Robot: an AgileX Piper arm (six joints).
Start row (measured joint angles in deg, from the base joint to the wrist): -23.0, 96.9, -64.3, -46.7, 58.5, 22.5
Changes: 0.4, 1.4, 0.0, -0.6, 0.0, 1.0; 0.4, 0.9, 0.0, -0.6, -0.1, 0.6; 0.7, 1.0, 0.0, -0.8, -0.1, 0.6; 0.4, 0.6, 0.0, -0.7, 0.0, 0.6; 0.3, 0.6, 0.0, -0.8, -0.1, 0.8; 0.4, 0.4, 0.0, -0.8, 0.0, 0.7; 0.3, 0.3, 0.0, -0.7, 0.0, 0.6; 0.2, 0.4, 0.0, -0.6, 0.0, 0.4; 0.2, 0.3, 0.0, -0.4, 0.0, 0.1; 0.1, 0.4, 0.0, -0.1, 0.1, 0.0; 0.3, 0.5, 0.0, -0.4, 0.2, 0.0; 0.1, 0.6, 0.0, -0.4, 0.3, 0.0; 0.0, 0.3, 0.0, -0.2, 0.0, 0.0; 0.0, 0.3, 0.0, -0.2, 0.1, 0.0; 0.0, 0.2, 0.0, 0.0, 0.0, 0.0; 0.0, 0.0, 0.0, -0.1, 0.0, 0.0; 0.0, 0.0, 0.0, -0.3, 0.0, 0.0; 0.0, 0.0, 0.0, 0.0, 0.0, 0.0
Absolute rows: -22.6, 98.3, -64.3, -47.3, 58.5, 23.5; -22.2, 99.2, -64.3, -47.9, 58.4, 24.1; -21.5, 100.2, -64.3, -48.7, 58.3, 24.7; -21.1, 100.8, -64.3, -49.4, 58.3, 25.3; -20.8, 101.4, -64.3, -50.2, 58.2, 26.1; -20.4, 101.8, -64.3, -51.0, 58.2, 26.8; -20.1, 102.1, -64.3, -51.7, 58.2, 27.4; -19.9, 102.5, -64.3, -52.3, 58.2, 27.8; -19.7, 102.8, -64.3, -52.7, 58.2, 27.9; -19.6, 103.2, -64.3, -52.8, 58.3, 27.9; -19.3, 103.7, -64.3, -53.2, 58.5, 27.9; -19.2, 104.3, -64.3, -53.6, 58.8, 27.9; -19.2, 104.6, -64.3, -53.8, 58.8, 27.9; -19.2, 104.9, -64.3, -54.0, 58.9, 27.9; -19.2, 105.1, -64.3, -54.0, 58.9, 27.9; -19.2, 105.1, -64.3, -54.1, 58.9, 27.9; -19.2, 105.1, -64.3, -54.4, 58.9, 27.9; -19.2, 105.1, -64.3, -54.4, 58.9, 27.9
